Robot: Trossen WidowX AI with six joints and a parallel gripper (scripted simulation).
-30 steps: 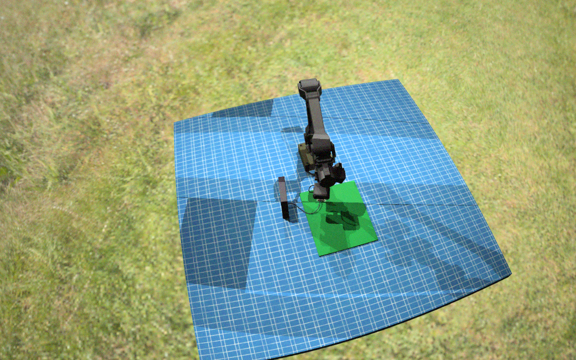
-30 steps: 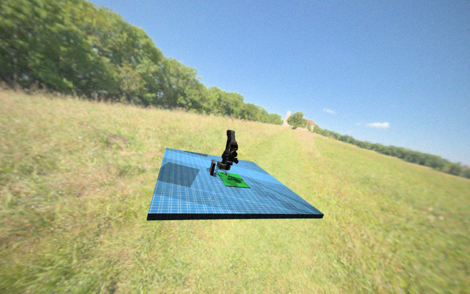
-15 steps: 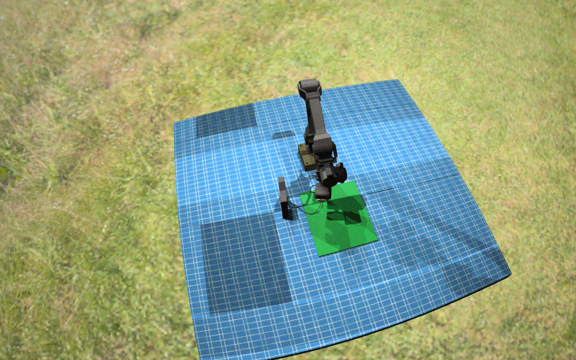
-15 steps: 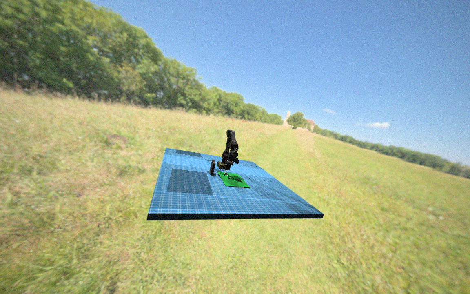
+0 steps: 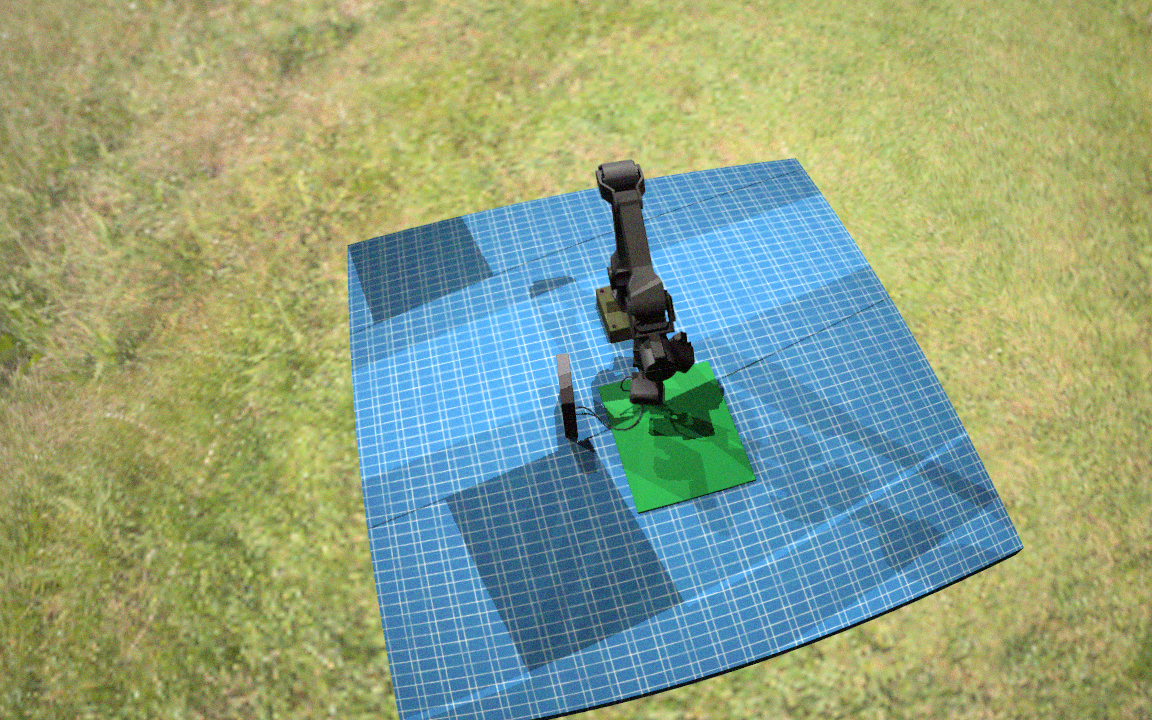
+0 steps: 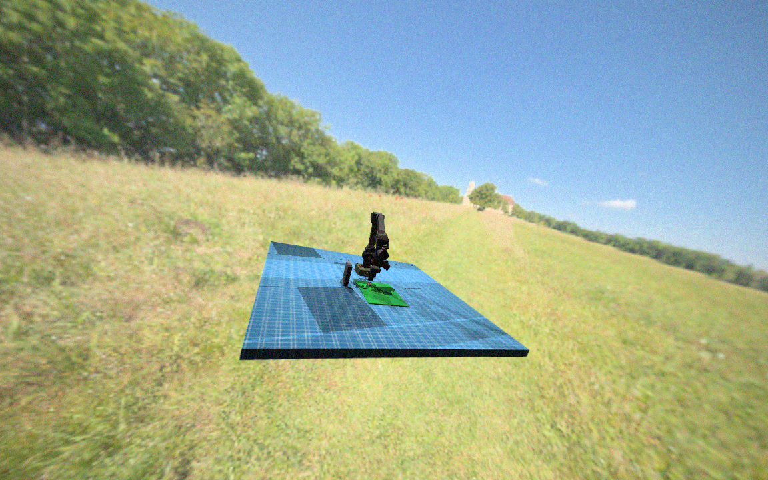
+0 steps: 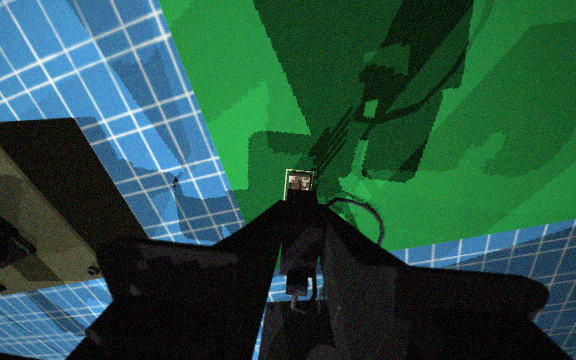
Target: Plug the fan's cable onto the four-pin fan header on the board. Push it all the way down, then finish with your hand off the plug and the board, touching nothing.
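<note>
My gripper tip is now 5 cm above the pale fan header, 1 cm to the left of it and 1 cm past it. The rest, counted from my gripper tip: green board: 10 cm ahead, 6 cm below, 2 cm to the left; black fan: 15 cm to the right, 4 cm behind, 1 cm above; black fan plug: 1 cm to the right, 1 cm above.
</note>
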